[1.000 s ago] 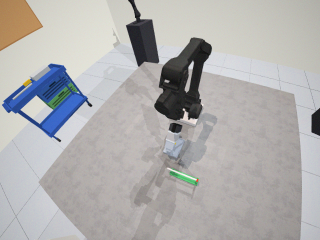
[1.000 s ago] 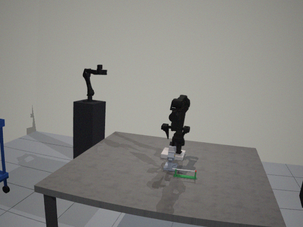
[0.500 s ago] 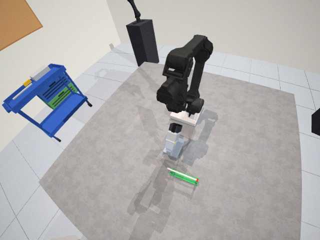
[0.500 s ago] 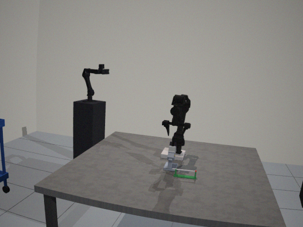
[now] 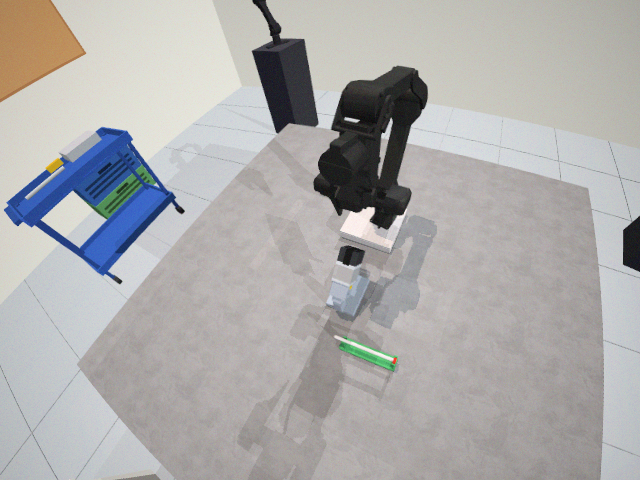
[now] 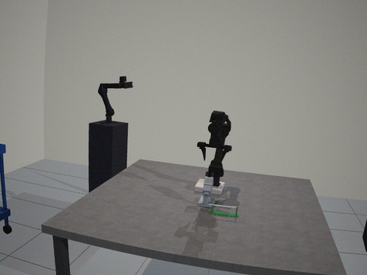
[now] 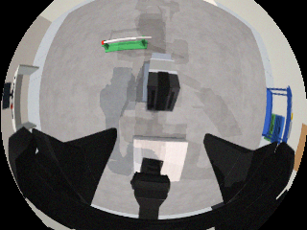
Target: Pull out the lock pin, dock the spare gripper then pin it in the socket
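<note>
Right now the green cradle is 19 cm ahead of my gripper tip, 14 cm to the left of it and 19 cm below it. The rest, counted from my gripper tip: mount: 10 cm ahead, 2 cm to the left, 16 cm below; then spare gripper: 7 cm ahead, 1 cm to the left, 10 cm below.
</note>
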